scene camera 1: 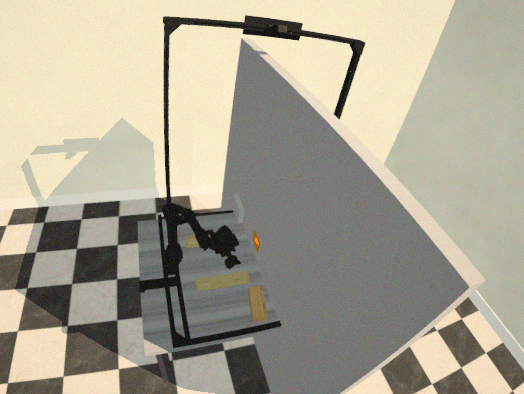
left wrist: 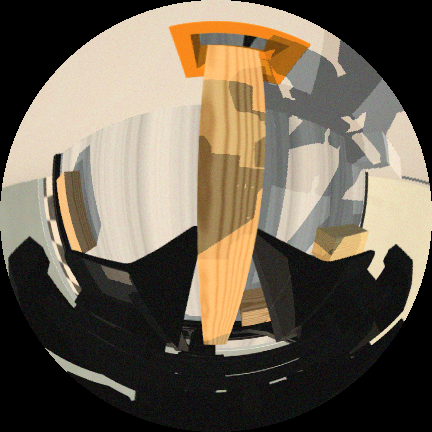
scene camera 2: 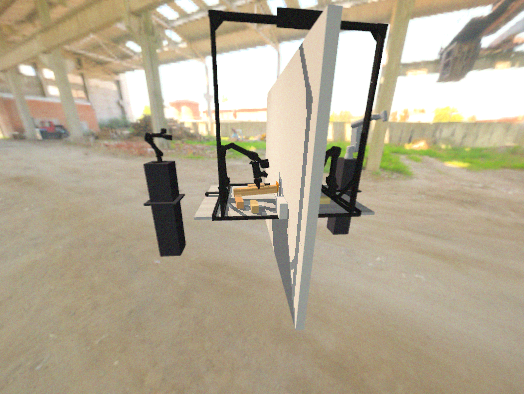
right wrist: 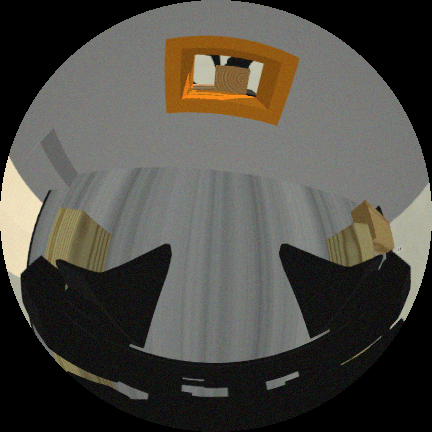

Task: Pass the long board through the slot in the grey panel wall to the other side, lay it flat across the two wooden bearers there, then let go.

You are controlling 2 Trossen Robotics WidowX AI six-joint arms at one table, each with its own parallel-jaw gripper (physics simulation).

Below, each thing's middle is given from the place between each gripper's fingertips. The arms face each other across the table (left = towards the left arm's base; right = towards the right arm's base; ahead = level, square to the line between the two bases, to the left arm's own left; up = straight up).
Right now my right hand is 10 mm past the orange-framed slot (right wrist: 279, 66), 110 mm to the right of it and 100 mm below it.
I see the orange-framed slot 170 mm to the right of my left hand, 10 mm behind it and 10 mm above it.
